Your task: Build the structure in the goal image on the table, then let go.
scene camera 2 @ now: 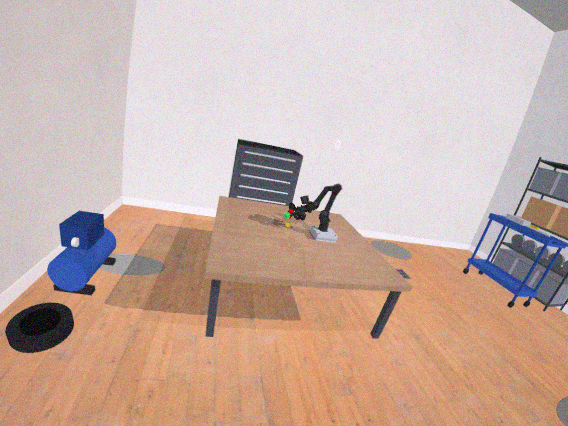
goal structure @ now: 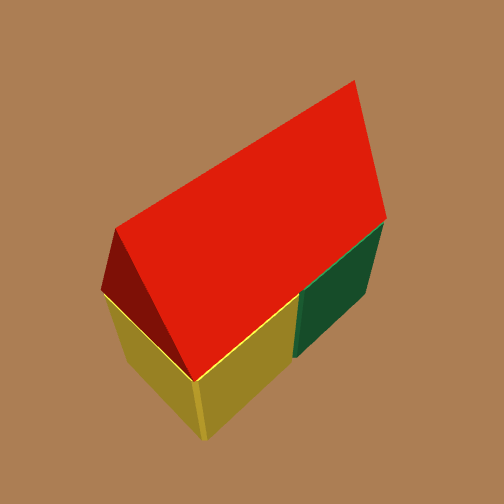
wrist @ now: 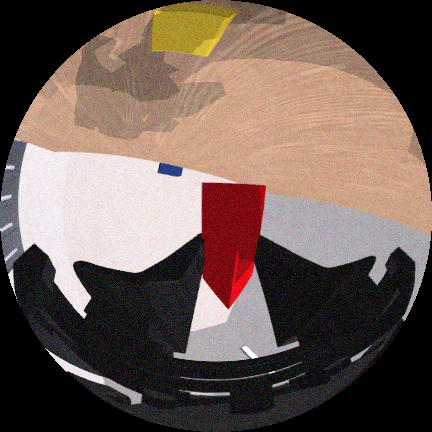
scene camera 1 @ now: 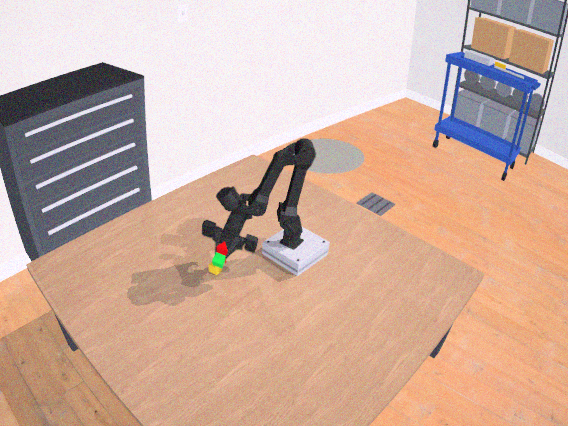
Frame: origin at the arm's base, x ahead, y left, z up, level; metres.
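Seen in the pictures: gripper, fingertip midpoint: (scene camera 2: pixel 288 213) (wrist: pixel 228 239) (scene camera 1: pixel 220 255); arm's base, origin of the base link: (scene camera 2: pixel 322 229) (scene camera 1: pixel 291 241).
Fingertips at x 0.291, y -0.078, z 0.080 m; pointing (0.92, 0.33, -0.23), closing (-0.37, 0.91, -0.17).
Note:
Offsets run from my fingertips to a thing's top centre. Level surfaces: height alone.
My gripper (scene camera 1: pixel 223 251) (scene camera 2: pixel 292 213) (wrist: pixel 228 239) is shut on a red pointed block {0.018 m back, 0.003 m right, 0.033 m up} (scene camera 1: pixel 222 248) (scene camera 2: pixel 291 211) (wrist: pixel 230 220), with one finger on each side of it. A green block {0.008 m ahead, 0.000 m left, 0.011 m up} (scene camera 1: pixel 218 260) (scene camera 2: pixel 287 215) shows right at the outer end of the red block, held up in the air with it. The green block does not show in the wrist view, where the red block may hide it. A yellow block {0.045 m back, 0.069 m right, 0.102 m down} (scene camera 1: pixel 214 269) (scene camera 2: pixel 287 225) (wrist: pixel 187 32) sits on the table, below and apart from the green block in scene camera 2.
The arm's pale base (scene camera 1: pixel 296 251) (scene camera 2: pixel 324 234) stands on the wooden table {0.135 m down} (scene camera 1: pixel 310 340) (scene camera 2: pixel 270 255). The arm's shadow falls around the yellow block. A dark drawer cabinet (scene camera 1: pixel 85 160) (scene camera 2: pixel 267 172) stands behind the table. A blue cart (scene camera 1: pixel 480 142) (scene camera 2: pixel 500 277) stands on the floor at the right.

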